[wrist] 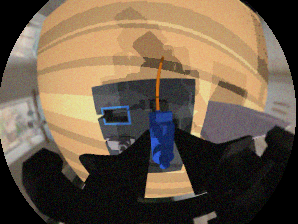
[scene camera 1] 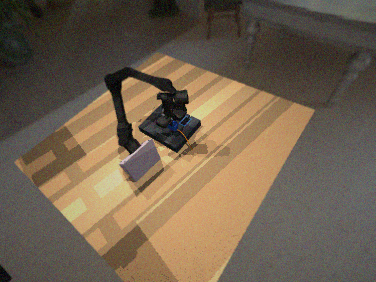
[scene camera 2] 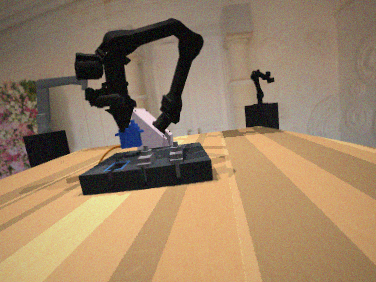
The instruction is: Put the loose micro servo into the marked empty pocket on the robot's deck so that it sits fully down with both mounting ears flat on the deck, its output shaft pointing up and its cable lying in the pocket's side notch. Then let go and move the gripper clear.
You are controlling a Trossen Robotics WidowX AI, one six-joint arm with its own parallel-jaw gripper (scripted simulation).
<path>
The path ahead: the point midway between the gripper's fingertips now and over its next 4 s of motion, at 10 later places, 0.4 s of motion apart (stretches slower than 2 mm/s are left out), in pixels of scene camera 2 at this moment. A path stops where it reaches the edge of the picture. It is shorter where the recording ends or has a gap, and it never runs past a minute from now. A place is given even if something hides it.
My gripper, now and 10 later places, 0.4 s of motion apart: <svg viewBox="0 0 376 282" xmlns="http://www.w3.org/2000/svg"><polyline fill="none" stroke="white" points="124,132 123,132 118,134 112,136 110,139 111,144 111,146 112,150 113,155 114,160 115,164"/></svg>
</path>
